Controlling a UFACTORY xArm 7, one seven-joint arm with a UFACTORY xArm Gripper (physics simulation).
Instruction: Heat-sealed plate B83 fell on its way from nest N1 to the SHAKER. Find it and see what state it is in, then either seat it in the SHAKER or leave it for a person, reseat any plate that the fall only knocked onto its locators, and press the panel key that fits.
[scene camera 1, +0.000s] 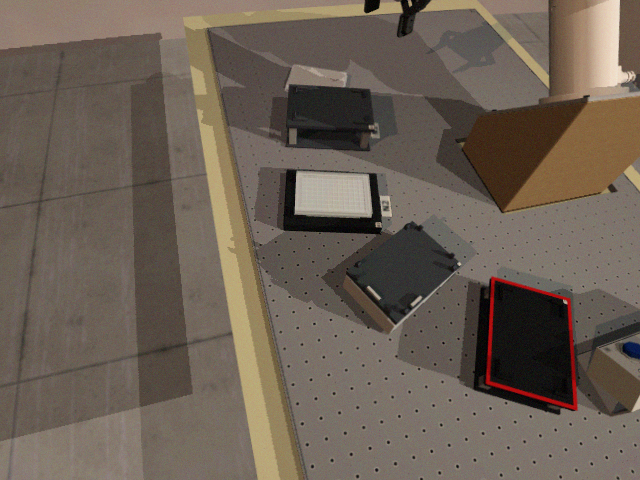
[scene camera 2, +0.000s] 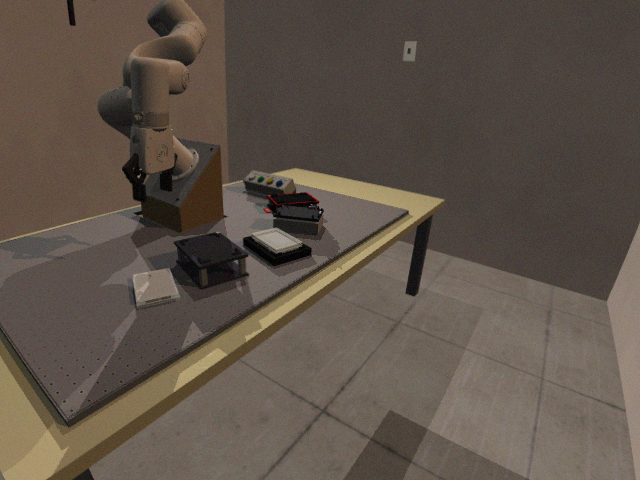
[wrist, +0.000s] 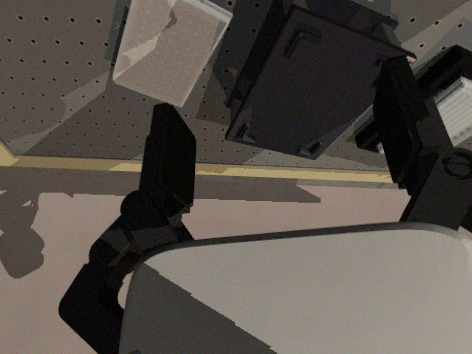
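Seen in the pictures: gripper, between the fingertips: (scene camera 1: 387, 22) (scene camera 2: 153, 195) (wrist: 274, 103); arm's base, origin of its link: (scene camera 1: 581, 99) (scene camera 2: 183, 165).
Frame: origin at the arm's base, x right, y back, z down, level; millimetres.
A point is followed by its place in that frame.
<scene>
A pale plate (scene camera 1: 317, 76) {y -342, x 348, z 159 mm} (scene camera 2: 155, 289) {y -369, x 352, z 159 mm} (wrist: 172, 55) {y -345, x 332, z 159 mm} lies flat on the perforated table top, just past raised black nest N1 (scene camera 1: 330, 105) {y -362, x 196, z 116 mm} (scene camera 2: 210, 249) {y -373, x 201, z 116 mm} (wrist: 310, 85) {y -337, x 199, z 116 mm}. Its label is not readable; light and shadow patches cross its top. N1's deck is empty. A white plate (scene camera 1: 333, 193) {y -413, x 2, z 136 mm} (scene camera 2: 277, 240) {y -427, x 21, z 136 mm} (wrist: 460, 112) {y -376, x 8, z 136 mm} is on black nest N2 (scene camera 1: 330, 225) {y -432, x -49, z 153 mm} (scene camera 2: 279, 256) {y -473, x 66, z 153 mm}; I cannot tell whether it is fully down. The SHAKER (scene camera 1: 405, 268) {y -357, x -168, z 118 mm} (scene camera 2: 298, 224) {y -386, x -126, z 142 mm} has an empty dark deck. My gripper (scene camera 1: 387, 21) {y -246, x 257, z -4 mm} (scene camera 2: 152, 191) {y -246, x 257, z -4 mm} (wrist: 274, 103) {y -246, x 257, z -4 mm} is open and empty, high above the table.
A black holder with a red rim (scene camera 1: 573, 351) {y -168, x -341, z 132 mm} (scene camera 2: 293, 198) {y -221, x -309, z 133 mm} stands past the SHAKER. The key panel (scene camera 1: 615, 369) {y -137, x -380, z 117 mm} (scene camera 2: 267, 186) {y -55, x -348, z 126 mm} stands beside it, with white, green, yellow and blue keys. The arm's brown wedge base (scene camera 1: 547, 155) {y -99, x -75, z 34 mm} (scene camera 2: 204, 193) {y -101, x -1, z 74 mm} stands at the table's back side.
</scene>
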